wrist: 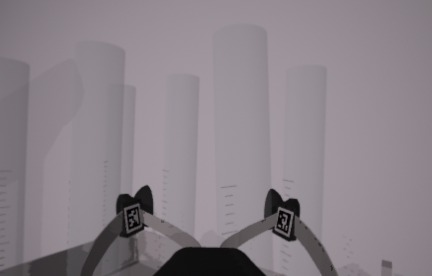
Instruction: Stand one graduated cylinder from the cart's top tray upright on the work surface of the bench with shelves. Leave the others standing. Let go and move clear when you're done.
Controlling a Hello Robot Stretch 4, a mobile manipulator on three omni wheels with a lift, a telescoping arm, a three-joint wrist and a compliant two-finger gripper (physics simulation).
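Places are measured from the robot's base along level axes (x right, y back, z down), in centimetres.
Pixels of known places: end effector, tool point: (208,208).
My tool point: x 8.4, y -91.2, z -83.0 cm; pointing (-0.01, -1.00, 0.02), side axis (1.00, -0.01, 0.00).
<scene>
For each thing: its top centre in the pictures, then the offset to it from my tool point. "spot": a spot on its surface instead.
- tallest-looking cylinder, middle of its top: (251,33) dx +2.9, dy +2.4, dz -14.4 cm
- narrower cylinder, middle of its top: (183,77) dx -3.9, dy -11.6, dz -14.1 cm
- wide cylinder, middle of its top: (101,49) dx -10.5, dy -1.5, dz -14.1 cm
- grey slanting edge, surface spot: (65,259) spot: dx -22.9, dy -19.6, dz +14.2 cm
My gripper (209,206) is open, its two fingertips wide apart at the lower middle of the wrist view. Several pale, translucent graduated cylinders stand upright in front of it. The widest and tallest-looking cylinder (241,110) is right of the middle, its lower part showing between the fingertips, close to the right one. A narrower cylinder (182,125) stands left of it, also seen between the fingers. Another cylinder (306,120) shows beyond the right finger. How far the fingertips are from the glass is hard to tell. The cylinders' bases and the bench do not show.
At the left stand a wide cylinder (97,110), a thin one (129,130) partly behind it, and another cylinder (14,150) cut by the view's edge. A grey slanting edge (65,259) crosses the lower left. A small post (387,267) shows at the bottom right. A pale wall lies behind.
</scene>
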